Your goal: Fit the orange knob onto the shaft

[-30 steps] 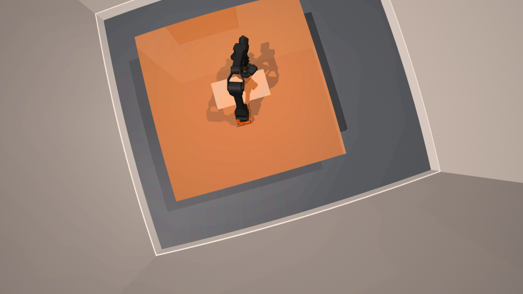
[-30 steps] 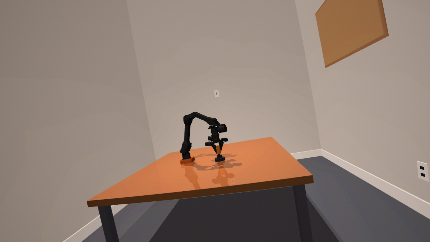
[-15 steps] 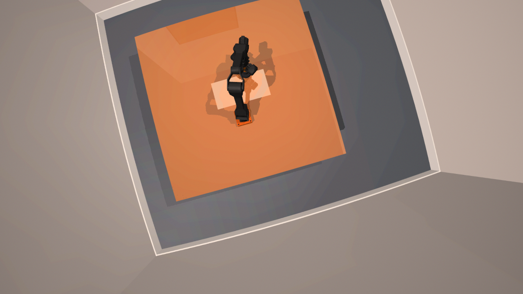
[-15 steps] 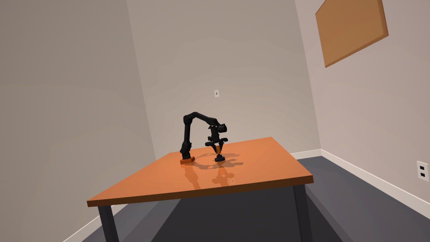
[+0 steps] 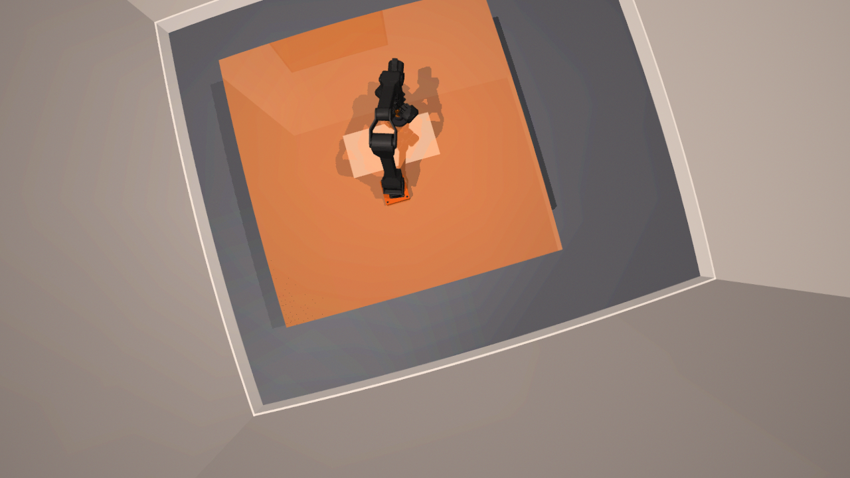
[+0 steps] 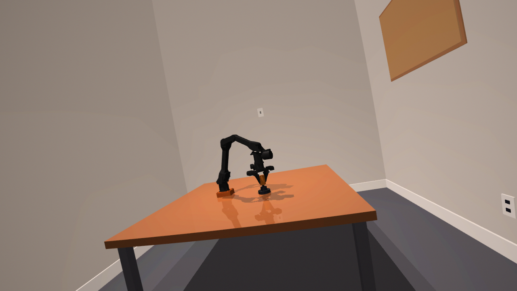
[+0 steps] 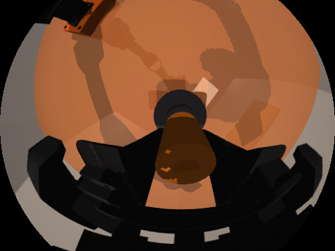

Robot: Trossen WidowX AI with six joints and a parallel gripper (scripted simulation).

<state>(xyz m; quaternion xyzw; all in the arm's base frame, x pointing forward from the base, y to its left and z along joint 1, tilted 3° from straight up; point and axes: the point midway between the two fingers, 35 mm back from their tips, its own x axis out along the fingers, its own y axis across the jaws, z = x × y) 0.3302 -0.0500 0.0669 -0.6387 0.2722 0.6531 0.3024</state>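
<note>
Now: the dark round pedestal 40 mm below my gripper tip. Round my gripper tip: orange knob 20 mm above.
</note>
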